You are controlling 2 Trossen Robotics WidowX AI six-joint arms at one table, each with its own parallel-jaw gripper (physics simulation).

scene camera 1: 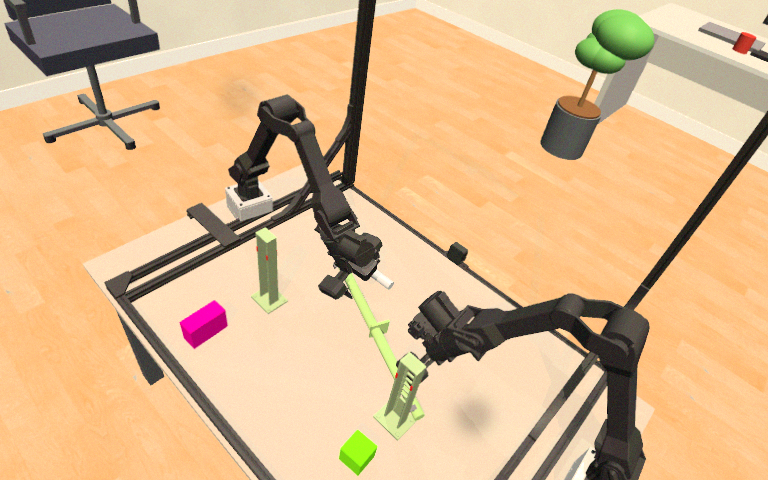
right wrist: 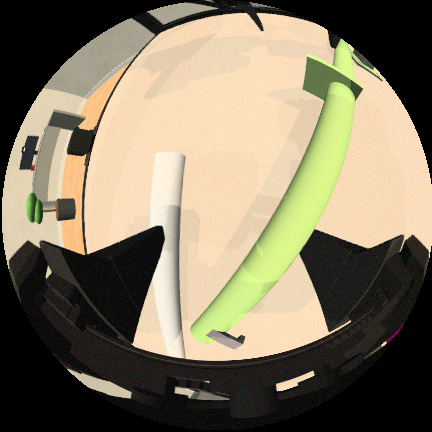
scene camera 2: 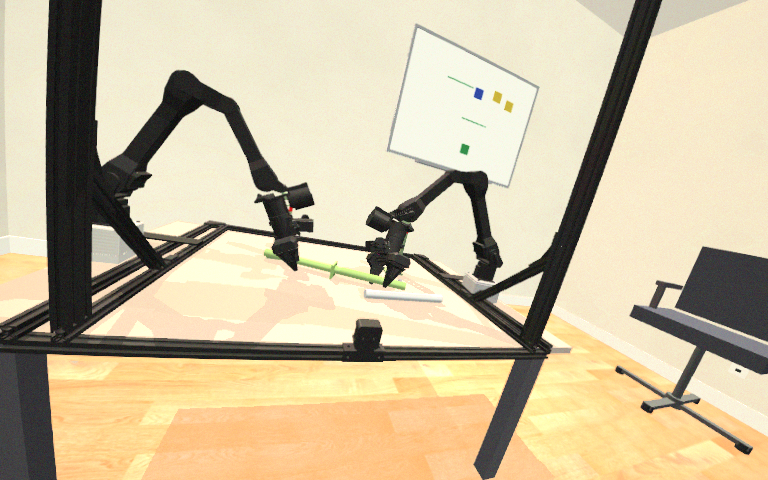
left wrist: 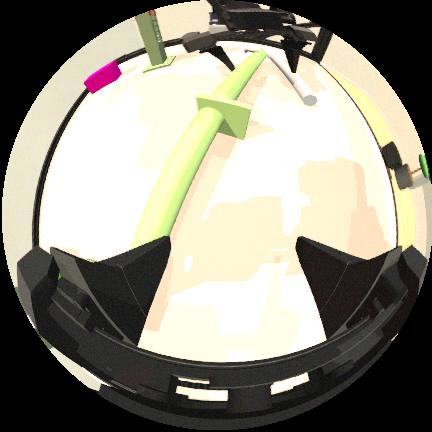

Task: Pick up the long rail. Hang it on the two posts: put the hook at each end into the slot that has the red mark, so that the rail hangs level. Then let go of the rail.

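Pixels of known places: left gripper, between the fingertips: (scene camera 1: 415,356) (right wrist: 298,36) (scene camera 2: 297,265) (left wrist: 235,243); right gripper, between the fingertips: (scene camera 1: 362,284) (right wrist: 231,231) (scene camera 2: 376,285) (left wrist: 266,73); left arm's base, origin of its link: (scene camera 2: 106,222); right arm's base, origin of its link: (scene camera 1: 248,192) (scene camera 2: 482,278).
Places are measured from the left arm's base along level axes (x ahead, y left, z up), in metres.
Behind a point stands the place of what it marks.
The long light-green rail (scene camera 1: 385,349) @(z -0.045, x 0.496, y 0.049 m) (scene camera 2: 353,273) @(z -0.050, x 0.606, y -0.017 m) (left wrist: 185,170) @(z -0.047, x 0.489, y 0.039 m) (right wrist: 300,200) @(z -0.043, x 0.648, y -0.029 m) lies on the table, with a square plate around its middle. A grey hook (right wrist: 227,339) @(z -0.041, x 0.747, y -0.052 m) shows at its end in the right wrist view. Two upright green posts with red marks stand apart: one post (scene camera 1: 267,274) @(z 0.038, x 0.784, y 0.144 m) (left wrist: 152,40) @(z 0.001, x 0.781, y 0.124 m) at the left in scene camera 1, one post (scene camera 1: 412,362) @(z 0.139, x 0.383, y 0.143 m) nearer the front. My left gripper (scene camera 2: 294,264) @(z -0.054, x 0.439, y 0.007 m) (left wrist: 235,243) @(z -0.054, x 0.439, y 0.007 m) is open and empty above the table; the rail runs under its left-hand finger in its wrist view. My right gripper (scene camera 2: 382,276) @(z -0.063, x 0.672, y -0.065 m) (right wrist: 231,231) @(z -0.063, x 0.672, y -0.065 m) is open over the rail's other end.
A white rod (scene camera 1: 383,279) @(z -0.056, x 0.643, y -0.114 m) (scene camera 2: 403,296) @(z -0.062, x 0.734, y -0.130 m) (left wrist: 295,82) @(z -0.061, x 0.659, y -0.109 m) (right wrist: 167,200) @(z -0.058, x 0.656, y -0.111 m) lies beside the rail near my right gripper. A magenta block (scene camera 1: 203,324) @(z -0.020, x 0.804, y 0.306 m) (left wrist: 103,77) @(z -0.049, x 0.803, y 0.277 m) lies near the left-hand post in scene camera 1. A green cube (scene camera 1: 357,451) @(z -0.029, x 0.380, y 0.265 m) lies near the front post. A black frame surrounds the table.
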